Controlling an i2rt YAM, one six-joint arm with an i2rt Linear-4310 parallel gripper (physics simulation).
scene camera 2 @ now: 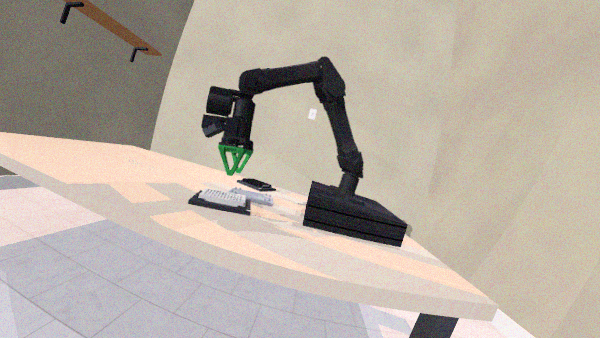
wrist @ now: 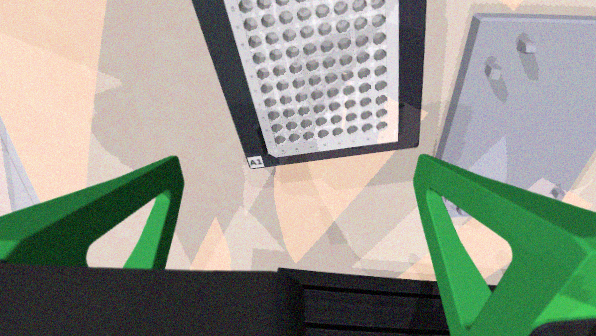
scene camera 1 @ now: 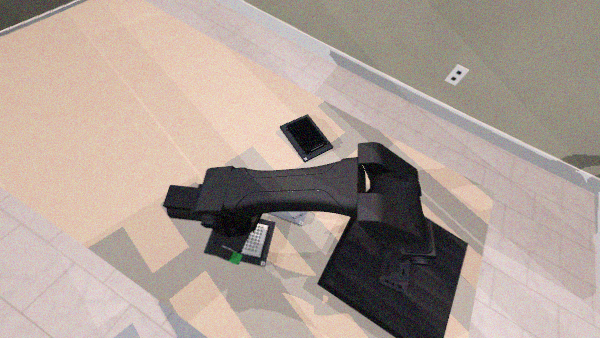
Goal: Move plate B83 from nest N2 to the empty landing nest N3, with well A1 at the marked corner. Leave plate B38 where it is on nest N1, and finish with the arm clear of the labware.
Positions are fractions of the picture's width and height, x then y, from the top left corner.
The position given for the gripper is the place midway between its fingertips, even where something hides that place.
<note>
The gripper (scene camera 1: 0.41, 0.70) is open, holding nothing. Also in view: a white multi-well plate (wrist: 0.53, 0.25).
The gripper is seen too in scene camera 2 (scene camera 2: 0.39, 0.52) and in the wrist view (wrist: 0.50, 0.50).
</note>
